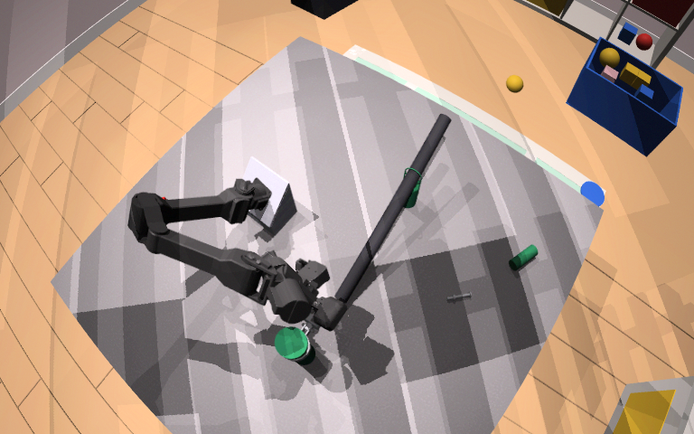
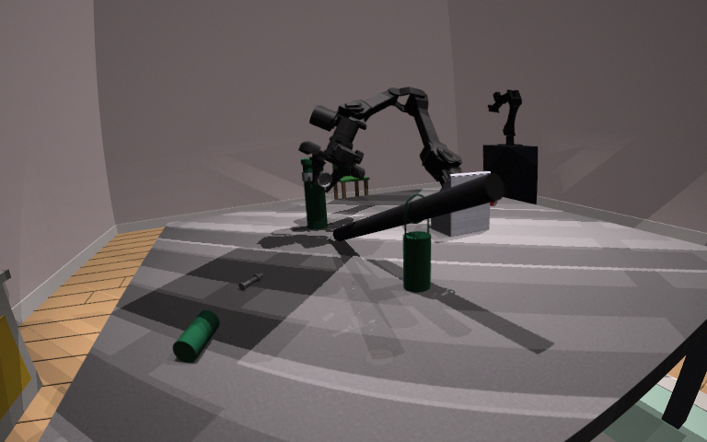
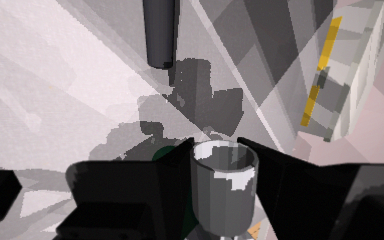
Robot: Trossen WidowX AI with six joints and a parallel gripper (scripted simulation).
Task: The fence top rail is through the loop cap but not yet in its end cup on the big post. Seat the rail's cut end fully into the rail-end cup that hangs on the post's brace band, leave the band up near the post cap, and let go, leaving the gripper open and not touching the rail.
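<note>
The grey rail-end cup lies 1 cm behind my gripper tip, 3 cm to the right of it and 3 cm above it. The rest, counted from my gripper tip: small silver bolt (20 cm ahead, 29 cm to the left, 12 cm below); green cylinder (27 cm ahead, 50 cm to the left, 11 cm below); small green post (9 cm behind, 41 cm to the left, 2 cm below).
</note>
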